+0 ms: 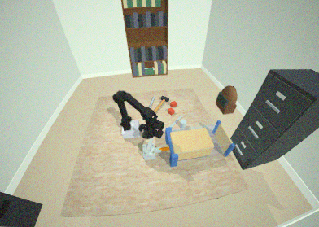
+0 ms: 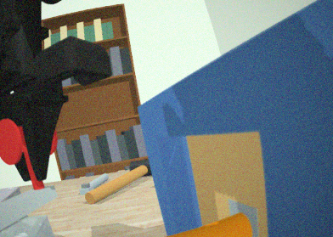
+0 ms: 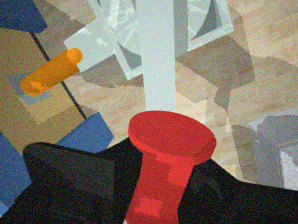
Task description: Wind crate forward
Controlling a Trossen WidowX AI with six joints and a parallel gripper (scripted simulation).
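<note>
The winch handle lies 10 mm behind my gripper tip, 30 mm to the right of it and 10 mm below it. Also, from my gripper tip: blue frame 120 mm ahead, 100 mm to the right; then red grip 20 mm above; then grey winch 50 mm behind, 100 mm to the right, 80 mm below.
</note>
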